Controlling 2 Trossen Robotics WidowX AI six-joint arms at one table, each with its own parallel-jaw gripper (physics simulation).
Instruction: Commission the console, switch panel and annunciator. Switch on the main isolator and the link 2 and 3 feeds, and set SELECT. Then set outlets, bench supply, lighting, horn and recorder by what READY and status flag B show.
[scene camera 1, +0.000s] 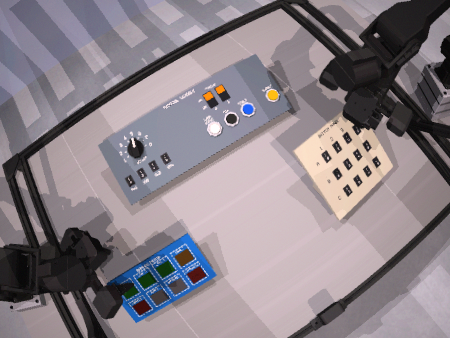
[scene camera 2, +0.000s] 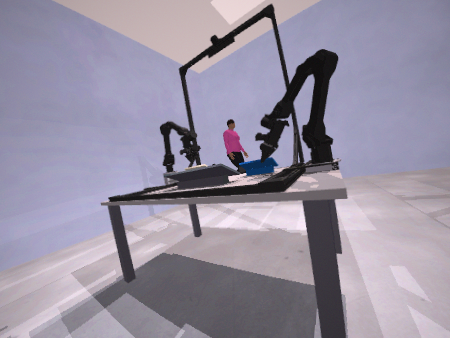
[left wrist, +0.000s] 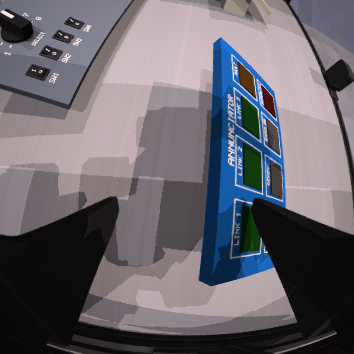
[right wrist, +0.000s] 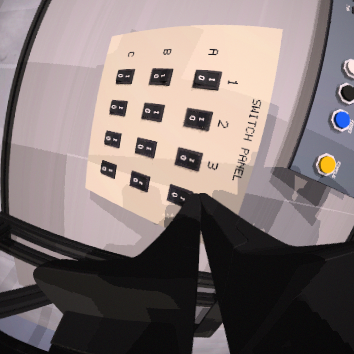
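Seen in the pictures: left gripper, between the fingertips: (scene camera 1: 121, 268) (scene camera 2: 263, 161) (left wrist: 185, 204); right gripper, between the fingertips: (scene camera 2: 192, 164) (right wrist: 197, 199); left arm's base, origin of its link: (scene camera 1: 21, 288) (scene camera 2: 323, 162); right arm's base, origin of its link: (scene camera 1: 448, 77) (scene camera 2: 170, 172).
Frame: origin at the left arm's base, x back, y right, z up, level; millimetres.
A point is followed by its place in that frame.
The grey console (scene camera 1: 180, 132) @(x -487, y -218, z 38 mm) (scene camera 2: 205, 175) @(x -486, y -210, z 24 mm) has a SELECT knob (scene camera 1: 135, 148) @(x -388, y -203, z 64 mm) (left wrist: 16, 27) @(x -379, y -195, z 58 mm) pointing near 5. Both status flags, A (scene camera 1: 208, 96) @(x -567, y -272, z 54 mm) and B (scene camera 1: 220, 90) @(x -596, y -278, z 53 mm), show orange in their upper halves. On the blue annunciator (scene camera 1: 162, 277) @(x -366, y 67, z 35 mm) (left wrist: 217, 150) @(x -327, y 33, z 52 mm), the READY lamp (left wrist: 275, 179) @(x -343, y 99, z 21 mm) is grey and unlit, and the link lamps are dark green. The cream switch panel (scene camera 1: 317, 165) @(x -716, y -35, z 67 mm) (right wrist: 240, 55) @(x -713, y -56, z 78 mm) carries rows of black rockers. My left gripper (left wrist: 185, 204) @(x -291, y 28, z 42 mm) is open and empty over the annunciator's LINK 1 end. My right gripper (right wrist: 197, 199) @(x -816, y -78, z 110 mm) is shut and empty above the fourth rocker of row A, partly hiding it.
The console also has white (scene camera 1: 214, 128) @(x -557, y -202, z 35 mm), black (scene camera 1: 231, 118) @(x -597, y -212, z 35 mm), blue (scene camera 1: 248, 109) @(x -639, y -221, z 34 mm) and yellow (scene camera 1: 272, 95) @(x -701, y -237, z 35 mm) buttons, and rockers SW1 to SW4 at its left end. A black frame (scene camera 1: 150, 80) runs around the table. A person in pink (scene camera 2: 233, 141) stands behind it.
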